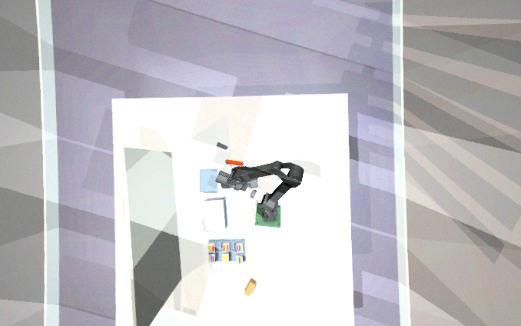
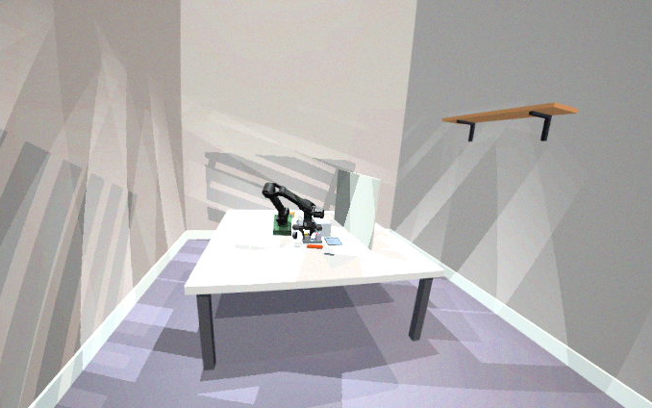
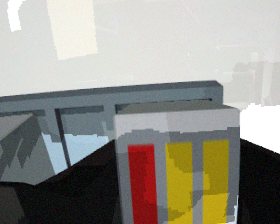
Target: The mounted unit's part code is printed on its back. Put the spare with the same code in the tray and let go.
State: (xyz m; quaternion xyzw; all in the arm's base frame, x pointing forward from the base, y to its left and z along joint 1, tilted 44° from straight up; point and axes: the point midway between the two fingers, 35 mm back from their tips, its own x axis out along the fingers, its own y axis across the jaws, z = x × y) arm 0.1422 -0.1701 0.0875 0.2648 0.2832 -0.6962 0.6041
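The light-blue tray lies 180 mm ahead of my gripper tip, 10 mm to the right of it and 10 mm below it. Also, from my gripper tip: mounted unit (180 mm to the left, 140 mm ahead, 30 mm above); striped spare (80 mm ahead, 20 mm above, 10 mm to the left); grey panel (370 mm ahead, 210 mm above, 180 mm to the left).
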